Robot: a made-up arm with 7 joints.
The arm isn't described. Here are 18 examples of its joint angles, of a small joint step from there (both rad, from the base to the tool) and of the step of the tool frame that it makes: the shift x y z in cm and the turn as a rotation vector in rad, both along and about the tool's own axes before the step.
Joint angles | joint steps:
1: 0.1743 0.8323 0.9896 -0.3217 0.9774 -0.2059 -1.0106 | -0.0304 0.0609 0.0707 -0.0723 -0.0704 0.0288 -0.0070
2: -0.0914 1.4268 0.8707 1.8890 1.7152 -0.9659 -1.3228 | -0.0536 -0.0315 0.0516 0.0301 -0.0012 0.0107 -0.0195
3: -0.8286 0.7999 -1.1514 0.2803 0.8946 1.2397 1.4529 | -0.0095 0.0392 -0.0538 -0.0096 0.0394 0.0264 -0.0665
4: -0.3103 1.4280 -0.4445 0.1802 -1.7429 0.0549 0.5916 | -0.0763 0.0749 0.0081 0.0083 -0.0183 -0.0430 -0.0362
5: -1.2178 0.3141 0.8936 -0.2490 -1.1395 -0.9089 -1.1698 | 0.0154 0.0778 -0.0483 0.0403 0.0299 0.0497 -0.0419
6: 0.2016 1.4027 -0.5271 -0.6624 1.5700 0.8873 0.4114 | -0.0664 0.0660 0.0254 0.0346 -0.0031 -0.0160 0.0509
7: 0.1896 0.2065 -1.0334 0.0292 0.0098 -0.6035 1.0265 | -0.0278 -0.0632 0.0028 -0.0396 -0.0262 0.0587 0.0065
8: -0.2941 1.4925 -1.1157 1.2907 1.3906 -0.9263 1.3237 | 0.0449 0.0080 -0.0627 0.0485 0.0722 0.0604 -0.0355
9: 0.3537 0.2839 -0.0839 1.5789 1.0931 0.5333 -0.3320 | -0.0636 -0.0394 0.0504 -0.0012 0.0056 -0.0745 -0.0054
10: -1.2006 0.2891 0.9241 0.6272 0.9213 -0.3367 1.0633 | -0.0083 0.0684 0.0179 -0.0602 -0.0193 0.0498 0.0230
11: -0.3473 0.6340 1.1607 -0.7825 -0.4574 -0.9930 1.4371 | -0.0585 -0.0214 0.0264 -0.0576 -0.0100 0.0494 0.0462
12: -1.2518 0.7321 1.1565 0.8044 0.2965 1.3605 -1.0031 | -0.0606 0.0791 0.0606 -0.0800 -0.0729 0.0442 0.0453
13: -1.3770 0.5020 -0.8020 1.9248 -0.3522 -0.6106 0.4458 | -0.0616 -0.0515 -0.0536 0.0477 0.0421 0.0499 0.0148
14: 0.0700 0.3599 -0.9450 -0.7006 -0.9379 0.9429 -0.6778 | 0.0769 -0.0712 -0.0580 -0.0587 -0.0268 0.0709 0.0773
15: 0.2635 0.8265 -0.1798 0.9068 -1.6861 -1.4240 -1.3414 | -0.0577 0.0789 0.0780 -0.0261 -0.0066 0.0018 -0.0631
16: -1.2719 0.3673 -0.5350 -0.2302 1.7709 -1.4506 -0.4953 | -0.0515 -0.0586 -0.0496 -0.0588 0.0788 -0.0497 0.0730
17: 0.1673 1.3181 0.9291 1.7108 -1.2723 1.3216 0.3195 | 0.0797 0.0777 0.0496 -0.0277 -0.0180 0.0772 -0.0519
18: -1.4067 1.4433 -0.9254 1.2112 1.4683 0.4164 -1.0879 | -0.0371 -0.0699 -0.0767 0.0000 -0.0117 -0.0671 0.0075
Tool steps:
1: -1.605 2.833 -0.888 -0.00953 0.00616 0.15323
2: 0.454 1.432 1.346 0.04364 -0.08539 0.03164
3: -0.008 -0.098 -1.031 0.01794 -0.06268 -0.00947
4: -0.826 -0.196 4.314 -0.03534 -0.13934 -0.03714
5: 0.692 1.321 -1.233 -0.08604 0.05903 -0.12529
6: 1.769 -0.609 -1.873 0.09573 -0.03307 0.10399
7: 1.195 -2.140 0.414 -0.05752 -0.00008 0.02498
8: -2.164 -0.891 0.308 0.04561 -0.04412 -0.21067
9: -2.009 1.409 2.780 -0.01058 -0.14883 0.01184
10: 3.757 0.671 0.039 0.01920 -0.02857 0.13373
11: -0.690 -0.336 0.291 -0.03400 -0.02744 0.08326
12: -2.640 -2.613 2.957 0.02512 -0.16089 -0.08348
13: 0.289 -0.764 2.490 0.06967 -0.01997 -0.01703
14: 3.317 -1.467 -0.890 -0.03879 -0.01809 -0.06917
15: 2.771 3.472 1.093 0.10612 -0.10596 -0.03584
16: 0.414 1.690 -1.667 0.15277 0.01288 0.04118
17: -3.620 0.079 0.506 0.03497 -0.02837 -0.06797
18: -2.597 1.111 2.363 0.09861 -0.05808 0.07194
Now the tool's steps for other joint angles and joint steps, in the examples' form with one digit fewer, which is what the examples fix.
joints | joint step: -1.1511 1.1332 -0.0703 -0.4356 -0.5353 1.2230 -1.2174 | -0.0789 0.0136 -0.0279 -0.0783 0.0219 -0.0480 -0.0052
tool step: -0.63 -0.70 2.77 0.1805 0.0006 0.0266
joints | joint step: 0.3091 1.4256 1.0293 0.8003 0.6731 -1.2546 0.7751 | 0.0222 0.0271 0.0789 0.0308 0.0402 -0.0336 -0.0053
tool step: 0.51 1.26 -0.52 0.0339 -0.0185 -0.0062
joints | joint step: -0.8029 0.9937 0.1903 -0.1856 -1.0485 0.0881 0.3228 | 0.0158 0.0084 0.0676 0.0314 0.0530 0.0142 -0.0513
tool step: 0.01 1.41 0.78 0.0608 -0.0300 0.0190
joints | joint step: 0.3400 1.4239 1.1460 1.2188 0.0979 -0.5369 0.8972 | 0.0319 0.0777 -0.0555 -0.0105 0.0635 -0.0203 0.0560
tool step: 1.80 -0.63 2.60 0.0140 -0.1735 -0.0081
